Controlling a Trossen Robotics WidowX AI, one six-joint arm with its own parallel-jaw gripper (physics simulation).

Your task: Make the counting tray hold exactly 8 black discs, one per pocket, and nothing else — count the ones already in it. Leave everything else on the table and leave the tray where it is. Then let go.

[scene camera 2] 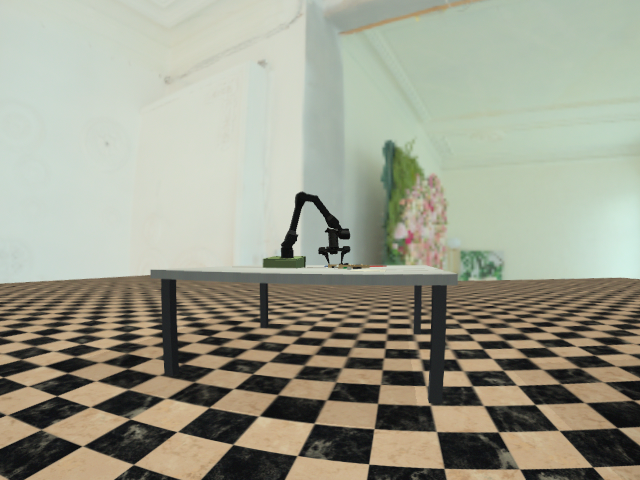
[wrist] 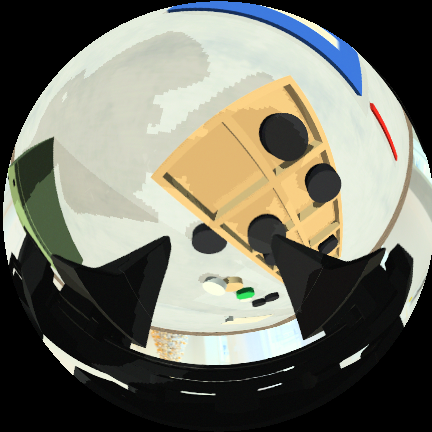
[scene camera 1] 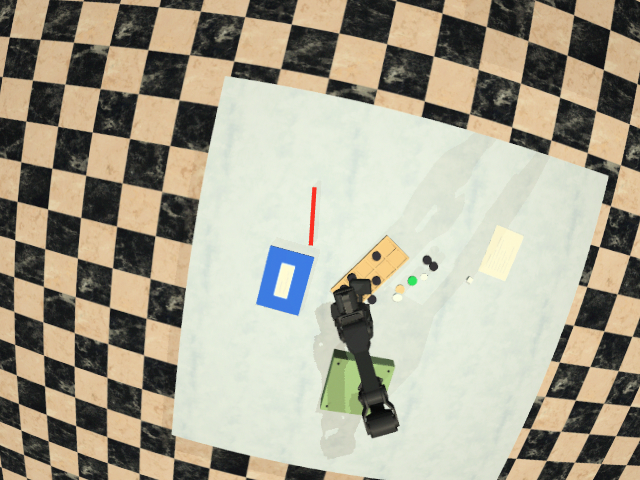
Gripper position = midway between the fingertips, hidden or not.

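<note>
Here is my gripper (wrist: 221, 241). I can also see a tan counting tray (scene camera 1: 392, 257), and the wrist view shows the tray as well (wrist: 221, 173).
</note>
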